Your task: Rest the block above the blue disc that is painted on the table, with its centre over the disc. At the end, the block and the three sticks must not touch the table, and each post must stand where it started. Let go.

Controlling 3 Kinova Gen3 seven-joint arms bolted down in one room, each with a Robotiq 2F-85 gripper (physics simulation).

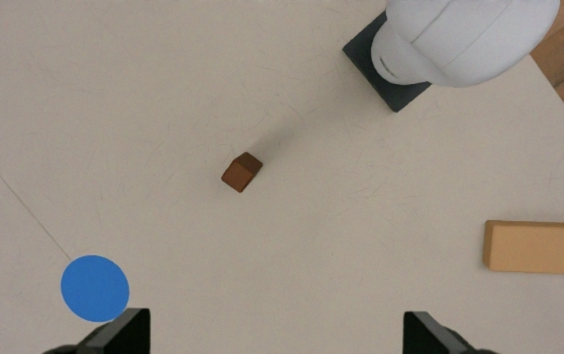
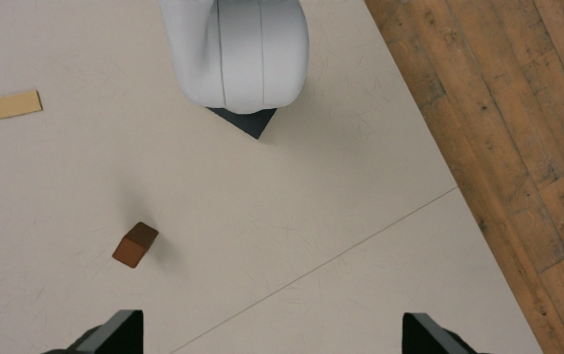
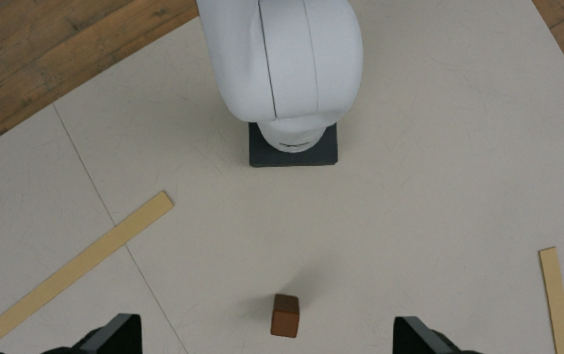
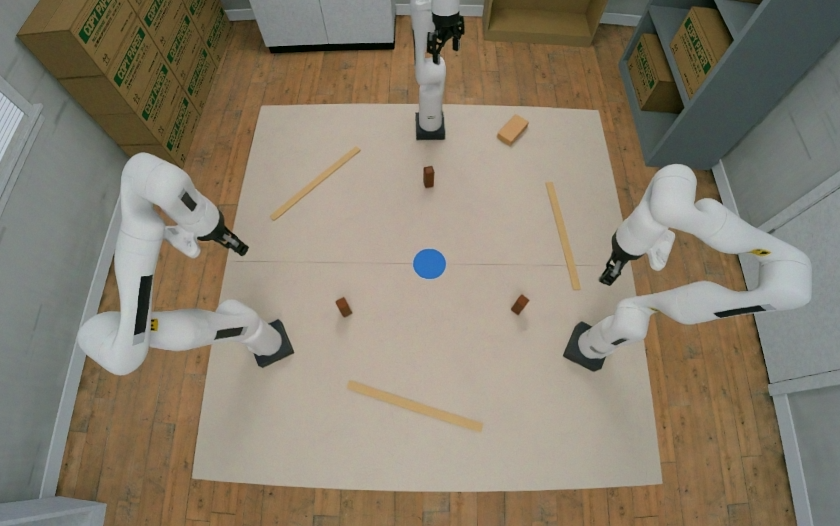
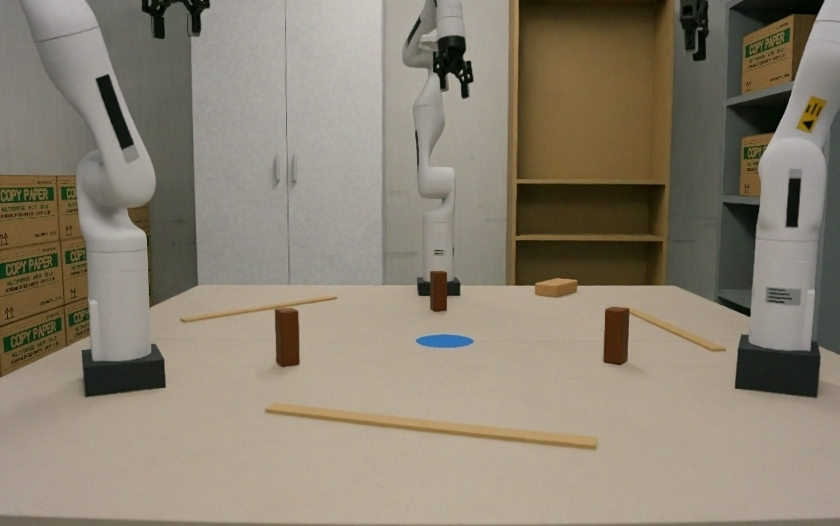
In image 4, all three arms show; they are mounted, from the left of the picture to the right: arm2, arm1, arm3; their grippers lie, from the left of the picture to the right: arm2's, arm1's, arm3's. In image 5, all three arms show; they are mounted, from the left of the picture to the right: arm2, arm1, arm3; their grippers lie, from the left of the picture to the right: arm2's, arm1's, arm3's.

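The orange block (image 1: 530, 247) (image 4: 512, 130) (image 5: 555, 287) lies flat at the back right. The blue disc (image 1: 95, 288) (image 4: 428, 263) (image 5: 444, 341) is between three upright brown posts: back (image 1: 238, 177) (image 4: 428, 177) (image 5: 438, 291), left (image 2: 132, 250) (image 4: 343, 306) (image 5: 287, 337), right (image 3: 285, 322) (image 4: 519, 304) (image 5: 615, 335). Left stick (image 4: 316, 183) (image 5: 260, 308), right stick (image 3: 90, 256) (image 4: 562, 235) (image 5: 675, 329) and front stick (image 2: 20, 104) (image 3: 554, 295) (image 4: 414, 405) (image 5: 427, 425) lie on the table. Arm1's gripper (image 1: 276, 331) (image 4: 446, 54) (image 5: 454, 91), arm2's (image 2: 272, 331) (image 4: 241, 249) (image 5: 177, 34) and arm3's (image 3: 267, 332) (image 4: 607, 278) are open, empty, high above the table.
Arm1's base (image 4: 430, 127) (image 5: 424, 286) stands behind the back post. Arm2's base (image 4: 282, 346) (image 5: 123, 377) stands left of the left post, and arm3's base (image 4: 576, 353) (image 5: 776, 374) right of the right post. Cabinets, shelves and paper boxes stand around the table.
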